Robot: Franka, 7 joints.
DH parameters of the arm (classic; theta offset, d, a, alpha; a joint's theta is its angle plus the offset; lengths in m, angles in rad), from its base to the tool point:
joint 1: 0 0.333 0 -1.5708
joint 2: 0 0 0 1.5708
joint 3: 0 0.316 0.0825 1.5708
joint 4: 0 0 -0.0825 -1.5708
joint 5: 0 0.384 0 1.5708
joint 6: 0 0 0.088 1.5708
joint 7: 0 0.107 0 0
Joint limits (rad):
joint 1: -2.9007..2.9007
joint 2: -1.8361..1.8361
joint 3: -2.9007..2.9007
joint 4: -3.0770..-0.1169
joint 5: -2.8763..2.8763
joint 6: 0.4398..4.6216
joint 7: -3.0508..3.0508
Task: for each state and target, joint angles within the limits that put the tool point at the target. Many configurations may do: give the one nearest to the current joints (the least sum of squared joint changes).
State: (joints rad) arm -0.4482 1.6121 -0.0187 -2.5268 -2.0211 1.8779 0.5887
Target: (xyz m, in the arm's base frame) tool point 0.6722 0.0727 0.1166
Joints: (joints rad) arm -0.1434 0.9103 0.3900 -1.6819 -2.1652 1.8794 0.5887
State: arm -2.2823 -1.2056 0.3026 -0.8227 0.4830 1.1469 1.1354
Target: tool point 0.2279 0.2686 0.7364
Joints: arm -2.0321 -1.6476 0.0981 -1.4601 0.3197 0.6296 1.1354
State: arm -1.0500 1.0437 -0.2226 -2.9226 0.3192 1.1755 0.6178
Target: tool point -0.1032 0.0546 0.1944
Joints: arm -0.9424 1.3518 -0.4855 -2.9617 0.0575 1.3671 0.6178
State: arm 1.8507 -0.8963 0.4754 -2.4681 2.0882 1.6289 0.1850
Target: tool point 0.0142 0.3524 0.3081
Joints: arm 1.3247 -0.3595 0.0358 -2.9032 2.1100 1.9168 0.1850
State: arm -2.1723 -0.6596 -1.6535 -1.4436 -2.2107 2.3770 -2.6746
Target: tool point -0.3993 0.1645 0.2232
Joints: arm -1.9304 -0.7354 -1.7815 -2.5425 -2.2314 2.5309 -2.6746
